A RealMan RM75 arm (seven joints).
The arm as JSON. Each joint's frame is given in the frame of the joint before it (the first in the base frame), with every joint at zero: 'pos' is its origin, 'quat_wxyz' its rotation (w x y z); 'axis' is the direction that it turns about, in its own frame. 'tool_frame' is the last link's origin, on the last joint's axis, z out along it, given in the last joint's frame.
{
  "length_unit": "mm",
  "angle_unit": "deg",
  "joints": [
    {
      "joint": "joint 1",
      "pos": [
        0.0,
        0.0,
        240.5
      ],
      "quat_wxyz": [
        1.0,
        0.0,
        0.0,
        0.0
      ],
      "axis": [
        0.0,
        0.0,
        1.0
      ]
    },
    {
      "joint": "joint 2",
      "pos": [
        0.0,
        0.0,
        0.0
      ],
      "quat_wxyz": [
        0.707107,
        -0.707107,
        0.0,
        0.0
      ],
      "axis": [
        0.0,
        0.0,
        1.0
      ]
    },
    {
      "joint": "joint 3",
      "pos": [
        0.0,
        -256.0,
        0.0
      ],
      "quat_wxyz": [
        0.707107,
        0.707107,
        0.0,
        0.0
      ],
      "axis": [
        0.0,
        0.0,
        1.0
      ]
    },
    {
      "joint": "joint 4",
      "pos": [
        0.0,
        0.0,
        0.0
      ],
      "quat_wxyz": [
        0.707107,
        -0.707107,
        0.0,
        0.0
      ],
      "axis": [
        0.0,
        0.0,
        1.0
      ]
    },
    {
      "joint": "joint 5",
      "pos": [
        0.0,
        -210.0,
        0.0
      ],
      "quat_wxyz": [
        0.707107,
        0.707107,
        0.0,
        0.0
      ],
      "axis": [
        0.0,
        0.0,
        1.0
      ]
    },
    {
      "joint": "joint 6",
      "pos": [
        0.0,
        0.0,
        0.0
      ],
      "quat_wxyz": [
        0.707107,
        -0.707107,
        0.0,
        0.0
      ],
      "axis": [
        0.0,
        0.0,
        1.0
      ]
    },
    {
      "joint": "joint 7",
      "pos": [
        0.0,
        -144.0,
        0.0
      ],
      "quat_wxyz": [
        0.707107,
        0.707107,
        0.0,
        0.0
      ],
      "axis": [
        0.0,
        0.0,
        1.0
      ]
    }
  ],
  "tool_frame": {
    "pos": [
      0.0,
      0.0,
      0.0
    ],
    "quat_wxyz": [
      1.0,
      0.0,
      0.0,
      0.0
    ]
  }
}
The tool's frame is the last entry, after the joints.
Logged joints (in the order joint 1, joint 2, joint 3, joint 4, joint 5, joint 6, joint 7), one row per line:
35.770 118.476 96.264 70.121 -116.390 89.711 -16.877
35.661 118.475 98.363 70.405 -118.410 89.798 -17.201
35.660 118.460 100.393 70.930 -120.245 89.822 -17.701
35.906 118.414 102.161 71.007 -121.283 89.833 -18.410
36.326 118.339 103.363 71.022 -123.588 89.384 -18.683
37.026 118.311 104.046 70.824 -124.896 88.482 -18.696
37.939 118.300 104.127 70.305 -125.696 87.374 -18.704
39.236 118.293 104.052 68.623 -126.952 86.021 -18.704
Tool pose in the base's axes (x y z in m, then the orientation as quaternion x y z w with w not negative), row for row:
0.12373 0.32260 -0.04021 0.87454 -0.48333 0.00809 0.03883
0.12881 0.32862 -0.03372 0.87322 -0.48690 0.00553 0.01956
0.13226 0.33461 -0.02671 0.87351 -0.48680 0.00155 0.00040
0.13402 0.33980 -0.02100 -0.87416 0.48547 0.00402 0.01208
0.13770 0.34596 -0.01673 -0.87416 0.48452 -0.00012 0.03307
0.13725 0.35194 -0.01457 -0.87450 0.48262 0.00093 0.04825
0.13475 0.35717 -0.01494 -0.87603 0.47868 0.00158 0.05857
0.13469 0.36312 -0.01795 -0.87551 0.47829 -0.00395 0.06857
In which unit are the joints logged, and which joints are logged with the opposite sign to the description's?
The joints are logged in degrees. Opposite sign: none.
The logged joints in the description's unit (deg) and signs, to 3 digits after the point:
35.770 118.476 96.264 70.121 -116.390 89.711 -16.877
35.661 118.475 98.363 70.405 -118.410 89.798 -17.201
35.660 118.460 100.393 70.930 -120.245 89.822 -17.701
35.906 118.414 102.161 71.007 -121.283 89.833 -18.410
36.326 118.339 103.363 71.022 -123.588 89.384 -18.683
37.026 118.311 104.046 70.824 -124.896 88.482 -18.696
37.939 118.300 104.127 70.305 -125.696 87.374 -18.704
39.236 118.293 104.052 68.623 -126.952 86.021 -18.704

